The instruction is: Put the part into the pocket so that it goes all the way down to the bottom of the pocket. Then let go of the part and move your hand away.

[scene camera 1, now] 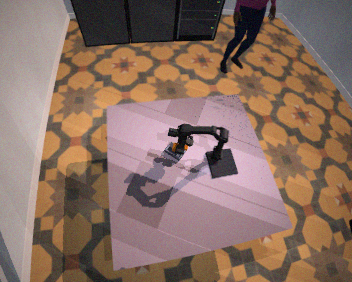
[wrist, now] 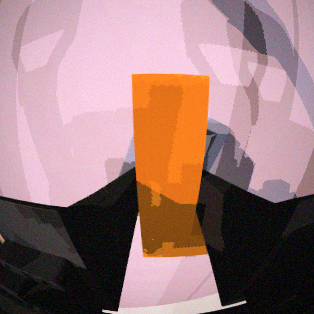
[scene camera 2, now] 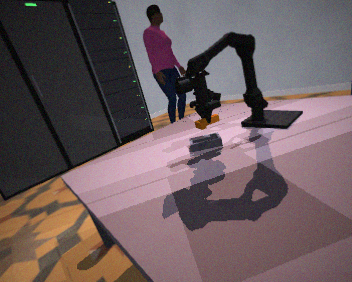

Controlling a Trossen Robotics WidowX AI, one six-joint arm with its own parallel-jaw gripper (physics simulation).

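Seen in the pictures: gripper, fingertip midpoint: (scene camera 1: 180,147) (wrist: 165,173) (scene camera 2: 207,122); arm's base, origin of the base link: (scene camera 1: 215,157) (scene camera 2: 257,118).
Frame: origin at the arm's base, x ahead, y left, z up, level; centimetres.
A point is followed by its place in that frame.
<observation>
The orange part (scene camera 1: 175,148) @[x 30.7, y -13.6, z 9.9 cm] (scene camera 2: 201,124) @[x 32.9, y -13.6, z 9.3 cm] (wrist: 167,125) @[x 23.3, y -12.7, z 10.0 cm] is held between the fingers of my gripper (scene camera 1: 180,150) @[x 26.2, y -14.5, z 7.7 cm] (scene camera 2: 209,120) @[x 26.2, y -14.5, z 7.7 cm] (wrist: 165,173) @[x 26.2, y -14.5, z 7.7 cm], which is shut on it. In scene camera 2 the part is above the grey pocket block (scene camera 1: 173,156) @[x 32.1, y -12.0, z -0.3 cm] (scene camera 2: 205,145) @[x 33.1, y -13.7, z -0.5 cm] (wrist: 216,146) @[x 29.8, y -9.9, z 1.2 cm], with a gap between them. In the wrist view the part covers most of the block; pieces of the block show at the part's left and right sides. The pocket's opening is mostly hidden there, so I cannot tell how well the part lines up with it.
The arm's black base plate (scene camera 1: 223,165) @[x -2.8, y 8.5, z -0.6 cm] (scene camera 2: 280,119) @[x 1.6, y 10.7, z -0.7 cm] stands on the pink table top (scene camera 1: 240,210) @[x 0.5, y 44.3, z -2.3 cm] (scene camera 2: 130,200) @[x 71.9, y -21.5, z -2.4 cm], to the right of the block. Shadows of the arm fall across the table. A person (scene camera 1: 246,27) (scene camera 2: 162,52) and dark cabinets (scene camera 1: 102,22) (scene camera 2: 50,85) stand beyond the table.
</observation>
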